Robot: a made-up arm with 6 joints.
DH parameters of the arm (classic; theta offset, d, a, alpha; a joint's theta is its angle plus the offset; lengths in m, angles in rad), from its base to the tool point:
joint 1: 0 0.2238 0 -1.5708
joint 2: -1.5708 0 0.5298 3.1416
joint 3: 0 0 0 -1.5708
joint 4: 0 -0.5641 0 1.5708
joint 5: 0 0.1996 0 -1.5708
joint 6: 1.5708 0 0 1.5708
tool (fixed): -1.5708 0 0 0
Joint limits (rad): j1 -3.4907..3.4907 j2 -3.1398..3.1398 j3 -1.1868..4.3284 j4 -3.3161..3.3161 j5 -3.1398..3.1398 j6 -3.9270..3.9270
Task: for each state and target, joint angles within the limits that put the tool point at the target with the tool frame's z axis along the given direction. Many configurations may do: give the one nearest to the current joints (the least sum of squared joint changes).
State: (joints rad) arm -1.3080 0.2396 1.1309 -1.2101 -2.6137 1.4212
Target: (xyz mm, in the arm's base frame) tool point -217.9 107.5 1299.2 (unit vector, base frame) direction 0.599 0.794 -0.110
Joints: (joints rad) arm -1.2180 -0.3317 1.4359 -0.5766 -2.6092 1.5760
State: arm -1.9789 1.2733 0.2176 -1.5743 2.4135 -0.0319
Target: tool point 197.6 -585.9 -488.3 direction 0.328 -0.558 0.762
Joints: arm -1.4640 1.8307 0.6742 -2.3068 2.6006 0.4652
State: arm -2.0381 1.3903 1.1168 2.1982 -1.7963 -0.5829
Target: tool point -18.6 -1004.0 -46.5 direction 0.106 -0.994 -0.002
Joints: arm -1.7331 1.4338 0.5623 2.3759 -2.0797 -0.7779
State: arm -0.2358 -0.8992 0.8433 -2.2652 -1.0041 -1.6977
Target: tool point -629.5 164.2 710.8 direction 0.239 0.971 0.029
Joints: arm 0.0408 -1.7072 0.1453 -2.8263 -0.9441 -1.6320
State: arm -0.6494 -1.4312 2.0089 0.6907 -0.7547 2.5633
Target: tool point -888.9 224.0 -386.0 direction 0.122 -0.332 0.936
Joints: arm -0.3919 -1.9617 1.6954 0.8449 -0.7952 2.7863
